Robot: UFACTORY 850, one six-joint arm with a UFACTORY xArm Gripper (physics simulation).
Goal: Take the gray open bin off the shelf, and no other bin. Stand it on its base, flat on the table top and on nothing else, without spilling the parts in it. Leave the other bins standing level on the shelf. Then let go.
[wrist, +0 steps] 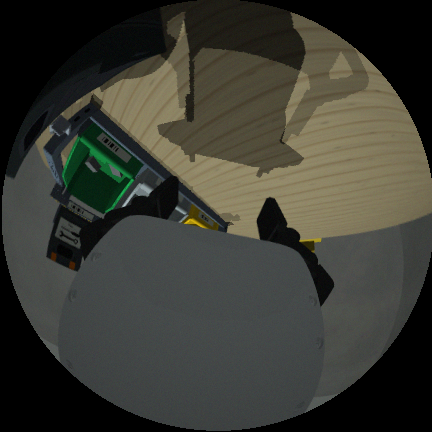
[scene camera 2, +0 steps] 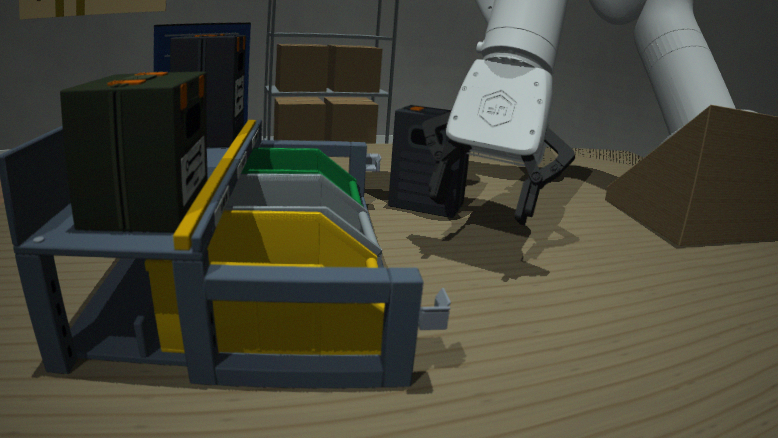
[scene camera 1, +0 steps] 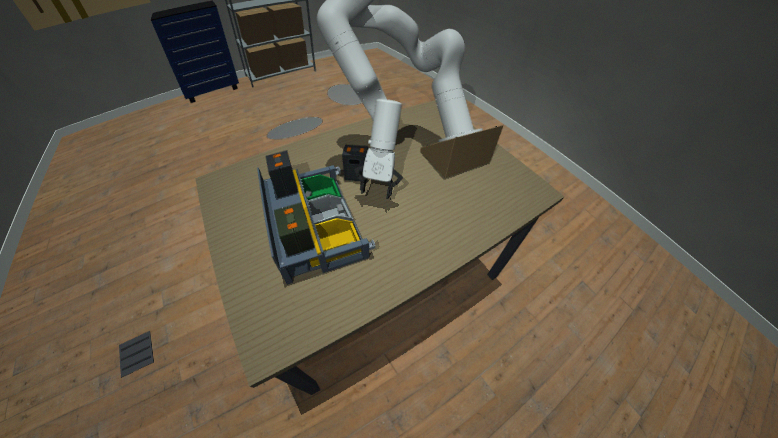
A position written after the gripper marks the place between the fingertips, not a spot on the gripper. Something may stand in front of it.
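Scene camera 2: the gripper (scene camera 2: 477, 211), gray open bin (scene camera 2: 253, 192), green bin (scene camera 2: 261, 160), black case (scene camera 2: 412, 164), yellow bin (scene camera 2: 241, 326), yellow rail (scene camera 2: 182, 237). Wrist view: gray open bin (wrist: 147, 180), green bin (wrist: 101, 190). Scene camera 1: gray open bin (scene camera 1: 324, 208), yellow bin (scene camera 1: 334, 233).
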